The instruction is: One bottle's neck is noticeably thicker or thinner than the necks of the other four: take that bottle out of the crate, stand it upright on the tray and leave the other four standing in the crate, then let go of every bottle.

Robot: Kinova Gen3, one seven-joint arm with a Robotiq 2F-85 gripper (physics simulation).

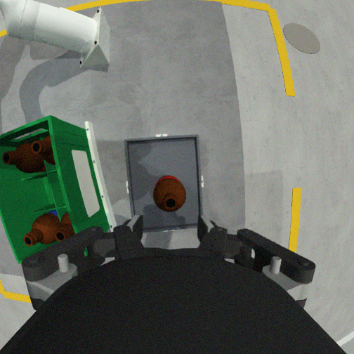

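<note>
A brown bottle [169, 194] with a bit of red label stands upright on the grey tray [162, 136], seen from above. My gripper [170, 224] is open, with nothing between its fingers, and is apart from the bottle, whose neck shows beyond the fingertips. The green crate [61, 175] stands at the left. Two brown bottles show in its far part, one at the left [27, 157] and one beside it [44, 146]. Two more stand in its near part, one at the left [44, 230] and one at the right [65, 231], partly hidden by my gripper's linkage.
A white rail [99, 175] runs along the crate's right side, between crate and tray. A white robot base or arm part with a flange [98, 42] is at the upper left. Yellow floor lines [282, 52] run along the right and top. A grey disc [301, 38] lies at the upper right.
</note>
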